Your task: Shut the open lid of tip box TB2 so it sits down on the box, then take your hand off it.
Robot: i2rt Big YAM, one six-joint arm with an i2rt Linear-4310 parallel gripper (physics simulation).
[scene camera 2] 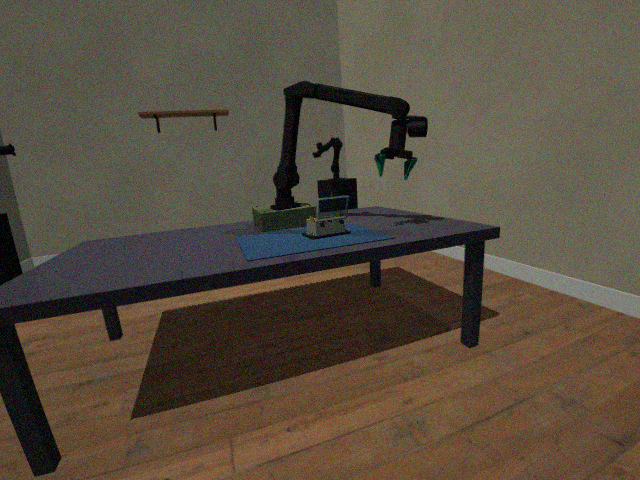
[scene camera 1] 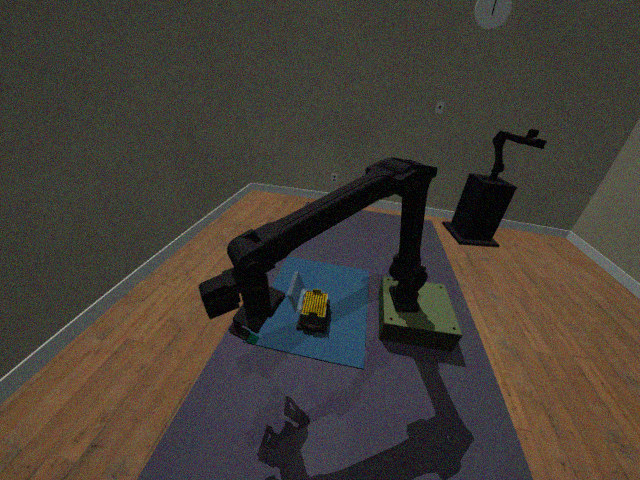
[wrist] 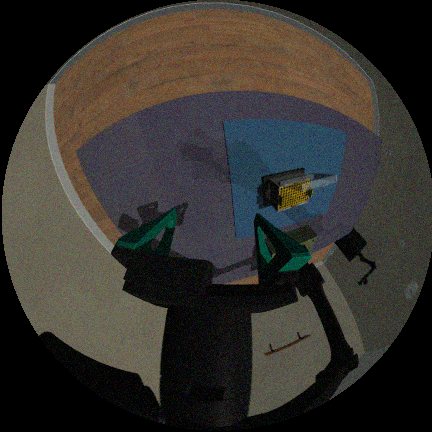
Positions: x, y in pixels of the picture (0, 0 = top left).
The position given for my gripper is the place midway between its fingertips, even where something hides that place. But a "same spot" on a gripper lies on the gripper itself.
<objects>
my gripper: scene camera 2; scene camera 1 261, 325; wrist
same spot on my gripper: [wrist: 144, 266] = [scene camera 2: 409, 155]
</objects>
